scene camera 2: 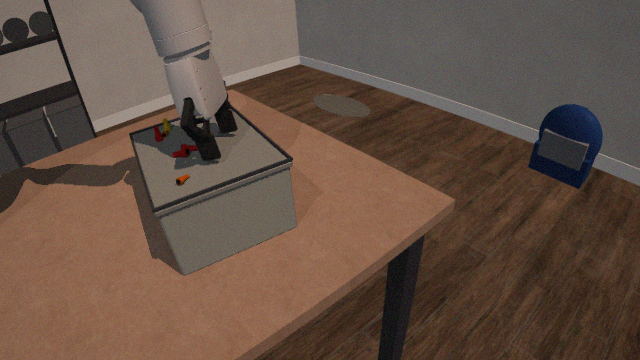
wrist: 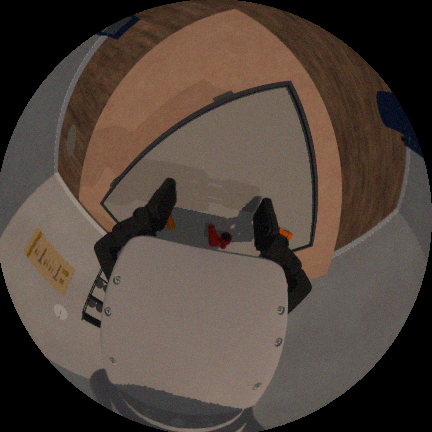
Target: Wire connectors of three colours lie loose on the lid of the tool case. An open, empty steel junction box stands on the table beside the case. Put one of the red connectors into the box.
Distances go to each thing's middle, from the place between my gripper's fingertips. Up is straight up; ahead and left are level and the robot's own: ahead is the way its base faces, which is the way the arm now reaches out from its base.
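With the tool case [scene camera 2: 227, 205] as my reference, I find my gripper 2 cm past it, 5 cm to the right of it and 8 cm above it.
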